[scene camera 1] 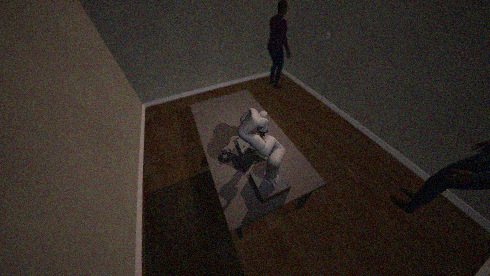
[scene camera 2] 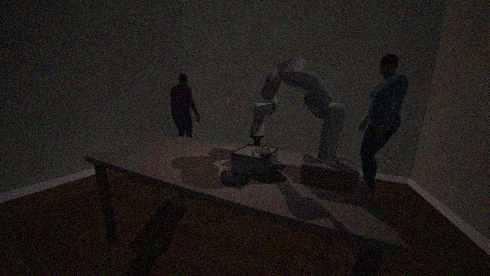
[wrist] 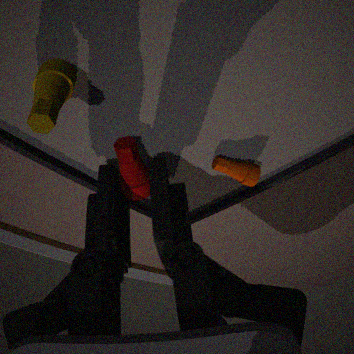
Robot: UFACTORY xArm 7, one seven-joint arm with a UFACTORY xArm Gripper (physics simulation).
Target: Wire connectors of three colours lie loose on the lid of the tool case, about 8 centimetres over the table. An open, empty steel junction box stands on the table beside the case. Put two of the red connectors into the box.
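Where they show: gripper, fingertip midpoint: (scene camera 1: 262, 135) (scene camera 2: 256, 145) (wrist: 137, 178); arm's base at its link origin: (scene camera 1: 270, 177) (scene camera 2: 325, 159).
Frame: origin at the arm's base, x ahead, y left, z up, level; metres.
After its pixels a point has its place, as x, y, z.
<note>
My gripper (wrist: 137, 178) {0.478, -0.122, -0.012} (scene camera 2: 257, 139) {0.478, -0.122, -0.012} points down at the lid (wrist: 285, 85) {0.477, -0.045, -0.015} (scene camera 2: 242, 150) {0.501, 0.056, -0.015} of the tool case (scene camera 2: 245, 164) {0.426, 0.150, -0.068}. Its fingers are shut on a red connector (wrist: 132, 167) {0.464, -0.112, -0.005} near the lid's corner; whether the connector touches the lid is unclear. In the wrist view a yellow connector (wrist: 52, 92) {0.417, -0.099, 0.000} lies to the upper left and an orange connector (wrist: 237, 170) {0.502, -0.082, -0.007} to the right, near the lid's dark edge. The dark junction box (scene camera 2: 235, 177) {0.380, 0.339, -0.068} (scene camera 1: 225, 157) {0.371, 0.312, -0.065} stands on the table beside the case; its inside is too dark to make out.
The arm (scene camera 1: 260, 142) {0.062, 0.082, 0.414} (scene camera 2: 305, 82) {0.124, 0.171, 0.396} rises from a base block (scene camera 2: 327, 176) {-0.021, 0.141, -0.041} on the table (scene camera 1: 215, 112) {1.154, 0.272, -0.098} (scene camera 2: 135, 152) {1.267, 0.338, -0.098}. One person (scene camera 1: 277, 42) (scene camera 2: 183, 105) stands beyond the table; another (scene camera 2: 387, 107) (scene camera 1: 457, 172) is at the right. The light is dim and grainy.
</note>
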